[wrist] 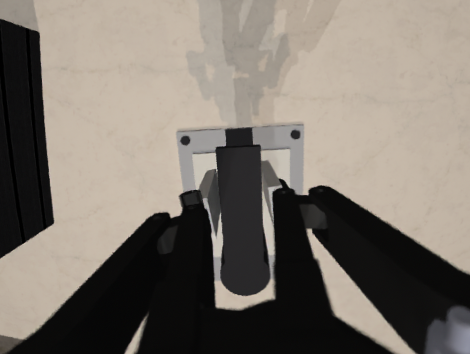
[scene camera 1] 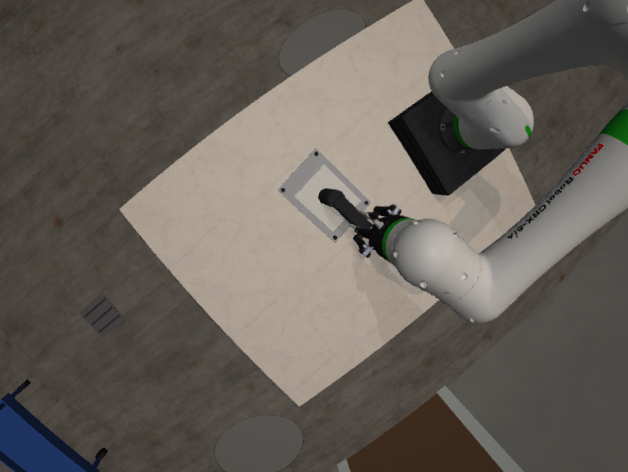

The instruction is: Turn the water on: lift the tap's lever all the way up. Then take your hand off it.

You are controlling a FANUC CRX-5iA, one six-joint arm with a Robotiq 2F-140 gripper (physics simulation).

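Places are measured from the arm's base along level axes (x ahead, y left, z up), in millimetres.
Pixels of known places: gripper, fingertip midpoint: (wrist: 240,180) (scene camera 1: 359,220); arm's base at its link origin: (scene camera 1: 459,128).
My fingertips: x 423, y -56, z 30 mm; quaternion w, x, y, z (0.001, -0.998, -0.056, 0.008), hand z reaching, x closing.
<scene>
For each thing: its middle in the pictures, then the offset to it from my fingertips. "*": a spot on its surface instead. Level surfaces: height alone.
- tap's dark lever at the middle of its body: (wrist: 242,219) (scene camera 1: 353,214) 29 mm right, 0 mm ahead, 14 mm up
- grey plate at the middle of its body: (wrist: 243,211) (scene camera 1: 325,196) 88 mm right, 0 mm ahead, 131 mm down
- tap at a spot on its surface: (wrist: 239,136) * 30 mm left, 1 mm ahead, 59 mm down
- pale table at its surface level: 137 mm down
The tap's dark lever (scene camera 1: 349,208) (wrist: 240,205) is a long bar over a grey plate (scene camera 1: 300,177) (wrist: 297,165) with a pale centre and dark corner bolts. Its rounded end is low in the wrist view. A dark part of the tap (wrist: 239,136) shows past the lever's far end; the rest of the tap's body is mostly hidden beneath. My gripper (scene camera 1: 363,221) (wrist: 240,180) is shut on the lever near its outer part, with one finger pad on each side. From above, the lever's exact tilt is hard to tell.
The plate lies on a pale table (scene camera 1: 218,213) (wrist: 115,110). A black block (scene camera 1: 421,147) (wrist: 22,135) under the robot's base stands on the table, to the left in the wrist view. Round grey discs (scene camera 1: 322,38) (scene camera 1: 258,444) show beside the table, and a blue object (scene camera 1: 38,439) is at lower left.
</scene>
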